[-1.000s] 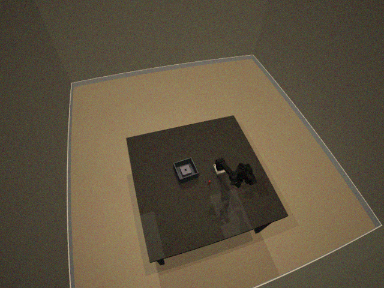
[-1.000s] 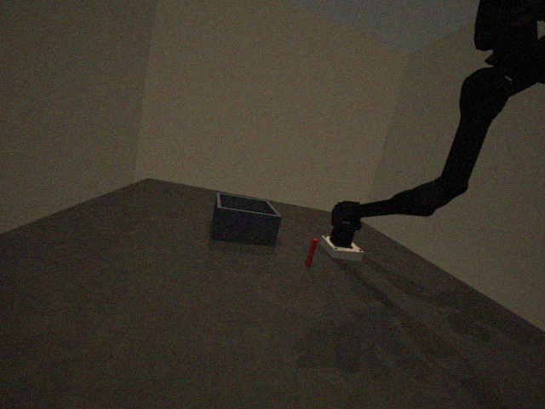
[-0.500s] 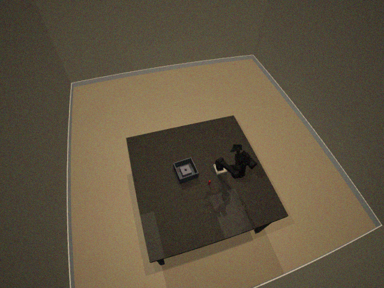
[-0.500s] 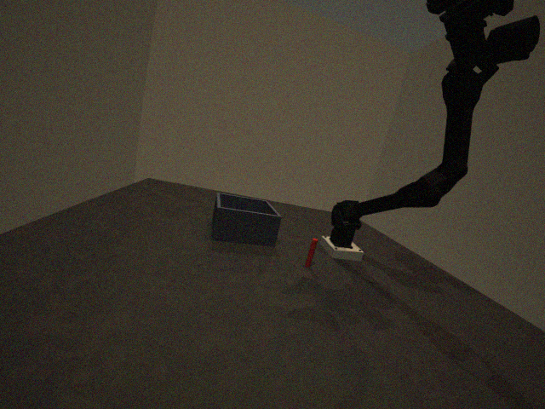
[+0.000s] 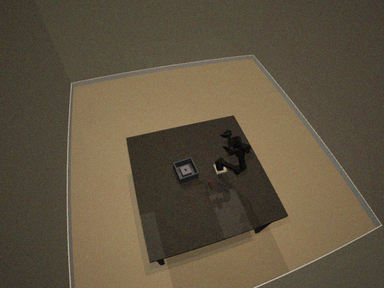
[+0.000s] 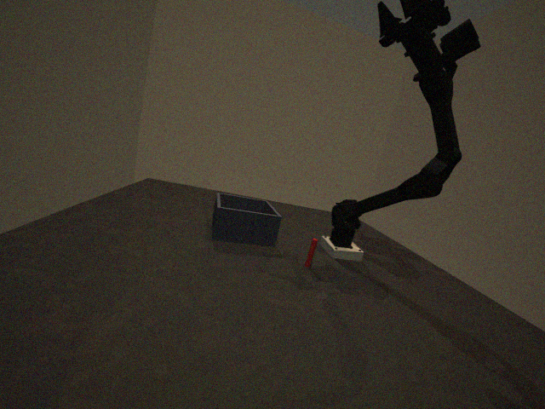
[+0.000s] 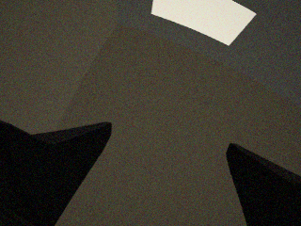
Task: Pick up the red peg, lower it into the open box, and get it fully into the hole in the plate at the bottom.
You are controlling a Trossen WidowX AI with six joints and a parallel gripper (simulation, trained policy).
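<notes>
Right now my gripper tip is 650 mm above the red peg, 20 mm short of it and 10 mm to the right of it. Also, from my gripper tip: pale plate: 650 mm below, 220 mm ahead, 160 mm to the right; blue box: 670 mm below, 220 mm ahead, 160 mm to the right.
</notes>
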